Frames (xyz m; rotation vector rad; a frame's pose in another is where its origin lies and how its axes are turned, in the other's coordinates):
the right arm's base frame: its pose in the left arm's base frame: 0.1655 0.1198 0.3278 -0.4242 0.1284 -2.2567
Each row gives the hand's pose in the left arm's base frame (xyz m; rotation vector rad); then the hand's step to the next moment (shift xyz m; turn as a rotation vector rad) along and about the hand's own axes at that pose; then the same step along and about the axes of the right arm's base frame.
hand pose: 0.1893 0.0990 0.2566 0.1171 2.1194 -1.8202
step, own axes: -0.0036 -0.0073 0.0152 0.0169 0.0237 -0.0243
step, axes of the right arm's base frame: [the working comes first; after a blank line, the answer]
step, axes of the left arm's base frame: 0.0044 -0.0155 0.0062 -0.0141 0.0251 -0.0247

0.0105 0.0120 0.0066 -0.0166 -0.0210 -0.0269
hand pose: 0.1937 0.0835 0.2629 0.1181 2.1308 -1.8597
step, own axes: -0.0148 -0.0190 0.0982 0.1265 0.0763 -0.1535
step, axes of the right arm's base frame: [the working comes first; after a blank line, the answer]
step, axes of the left arm's base frame: 0.0264 -0.0969 0.0115 -0.1271 0.1442 -0.0918

0.0595 0.0803 0.0154 -0.0544 -0.1652 -0.1231
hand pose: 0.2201 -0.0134 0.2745 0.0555 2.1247 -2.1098
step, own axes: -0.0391 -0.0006 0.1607 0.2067 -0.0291 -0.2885
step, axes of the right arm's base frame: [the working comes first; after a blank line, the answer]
step, axes of the left arm's base frame: 0.0511 -0.1572 0.0054 -0.2305 0.2714 0.0026

0.0880 0.1392 0.0153 -0.0621 -0.3447 -0.0641
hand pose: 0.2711 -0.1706 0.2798 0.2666 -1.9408 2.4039
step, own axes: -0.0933 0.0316 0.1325 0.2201 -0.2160 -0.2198
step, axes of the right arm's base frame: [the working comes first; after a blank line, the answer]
step, axes of the left arm's base frame: 0.1017 -0.1287 -0.0185 -0.2104 0.2439 0.1992

0.0296 0.1620 0.0116 -0.0027 -0.3571 0.1260
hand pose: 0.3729 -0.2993 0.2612 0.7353 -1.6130 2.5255
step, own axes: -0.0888 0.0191 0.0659 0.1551 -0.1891 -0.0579
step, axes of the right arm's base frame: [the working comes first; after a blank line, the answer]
step, axes of the left arm's base frame: 0.0967 -0.0478 -0.0309 -0.1024 0.1043 0.2045

-0.0311 0.1078 0.0020 0.0374 -0.1889 0.1615
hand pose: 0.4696 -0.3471 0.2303 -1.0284 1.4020 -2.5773
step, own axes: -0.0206 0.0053 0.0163 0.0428 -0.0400 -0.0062
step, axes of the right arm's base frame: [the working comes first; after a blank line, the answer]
step, axes of the left arm's base frame: 0.0238 -0.0084 -0.0089 -0.0261 0.0144 0.0508

-0.0105 0.0246 -0.0006 0.0183 -0.0397 0.0394
